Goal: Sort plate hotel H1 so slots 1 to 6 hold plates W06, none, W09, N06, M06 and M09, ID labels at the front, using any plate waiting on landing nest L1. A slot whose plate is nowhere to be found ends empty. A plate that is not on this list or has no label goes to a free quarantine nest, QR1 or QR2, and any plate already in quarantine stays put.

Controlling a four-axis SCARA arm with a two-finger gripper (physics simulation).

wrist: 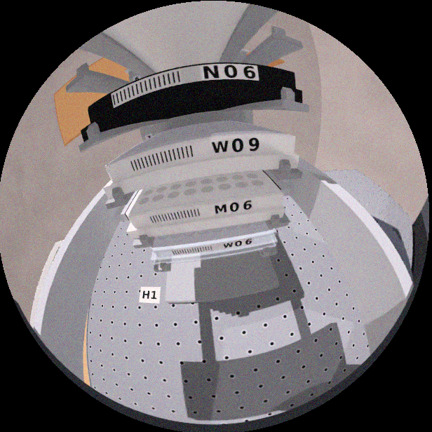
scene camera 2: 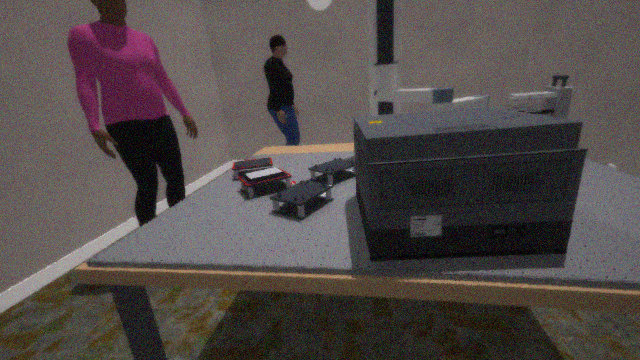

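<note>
In the wrist view my gripper is shut on plate M06, its dark pads against the plate's two sides, at hotel H1. Clear plate W06 lies in the slot below it. White plate W09 sits above M06, and black plate N06 above that. All four labels face the camera. M09 does not show in the wrist view. In scene camera 2 the gripper and the hotel are hidden behind the large dark instrument. A white plate rests on a red-edged nest; its ID is unreadable there.
The large dark instrument stands on the perforated bench. Two dark nests stand left of it, near a second red-edged nest. The arm reaches behind the instrument. Two people stand beyond the bench.
</note>
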